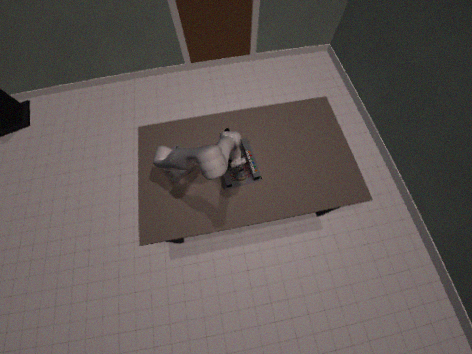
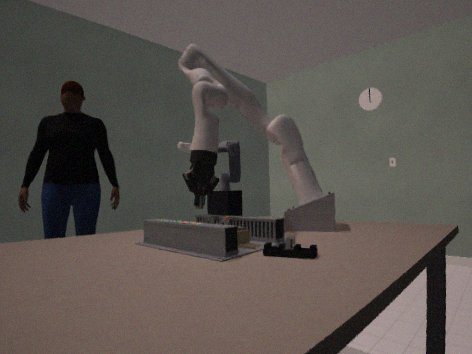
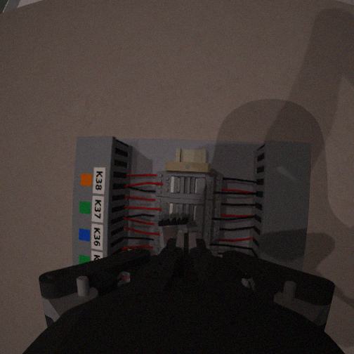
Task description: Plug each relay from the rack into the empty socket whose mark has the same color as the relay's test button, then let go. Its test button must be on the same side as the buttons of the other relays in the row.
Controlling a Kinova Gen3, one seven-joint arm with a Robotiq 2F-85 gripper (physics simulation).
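Frame: origin at the arm's base, x left, y ahead, z down, level; millimetres.
Seen in the pictures: gripper, between the fingertips: (image 1: 238,166) (image 2: 198,208); arm's base, origin of its link: (image 2: 311,200).
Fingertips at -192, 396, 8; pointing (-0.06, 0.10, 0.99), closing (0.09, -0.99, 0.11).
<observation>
Pixels of each thing's middle, then the offset from my fingertips to it, as dx, dy, dz. "spot": a spot on its surface instead.
- black rack, a spot on its surface: (image 2: 275,251) spot: +271, +81, +78
- panel with a pale relay, a spot on its surface: (image 2: 290,240) spot: +301, +74, +55
My gripper (image 2: 199,206) (image 3: 185,244) is shut and empty, pointing down above the socket row. A relay (image 3: 170,232) with dark pins lies loose and tilted on the sockets at the fingertips; its test button is hidden. Beyond it, the K38 socket (image 3: 187,184) and K37 socket (image 3: 186,207) are empty. Their marks are an orange square (image 3: 86,180) and a green square (image 3: 85,207); K36 has a blue square (image 3: 84,234). The black rack (image 2: 275,251) stands beside the panel with a pale relay (image 2: 290,240) in it. My fingers hide the nearer sockets.
A left duct (image 3: 92,156) and a right duct (image 3: 285,200) flank the sockets, with red and black wires between. A tan end block (image 3: 188,166) closes the row. Pale pieces (image 3: 123,278) (image 3: 247,283) show partly behind the gripper linkage. A person (image 2: 73,150) stands behind the table.
</observation>
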